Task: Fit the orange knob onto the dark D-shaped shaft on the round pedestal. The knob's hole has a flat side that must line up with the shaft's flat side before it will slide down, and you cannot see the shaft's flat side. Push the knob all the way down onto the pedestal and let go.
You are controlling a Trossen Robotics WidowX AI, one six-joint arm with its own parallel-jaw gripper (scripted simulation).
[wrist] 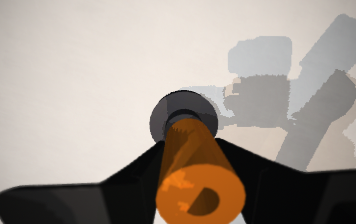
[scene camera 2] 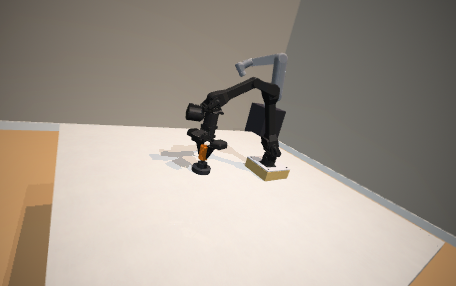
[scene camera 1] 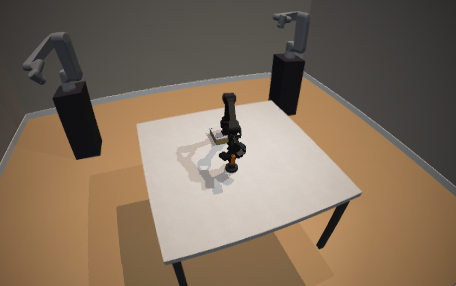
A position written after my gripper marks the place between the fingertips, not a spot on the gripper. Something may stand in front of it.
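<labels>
Orange knob held in my gripper [wrist: 189, 144].
</labels>
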